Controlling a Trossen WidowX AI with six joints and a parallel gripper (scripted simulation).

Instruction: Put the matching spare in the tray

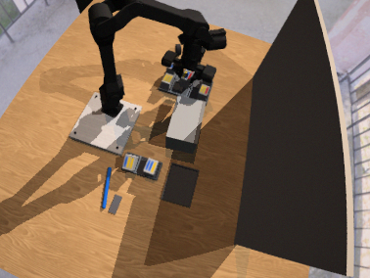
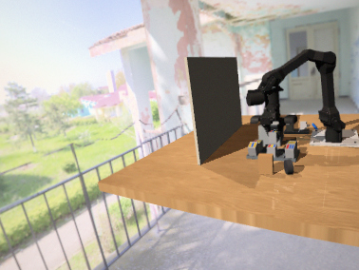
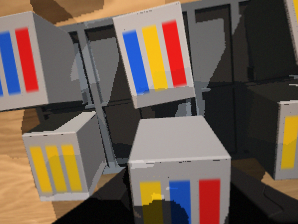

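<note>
The dark grey tray is 350 mm to the right of my gripper tip, 150 mm ahead of it and 60 mm below it. From my gripper tip the other things lie so: grey spare block 20 mm above; then grey mounted unit 150 mm to the right, 70 mm ahead, 20 mm below; then tall dark panel 320 mm ahead, 160 mm above, 100 mm to the right.
</note>
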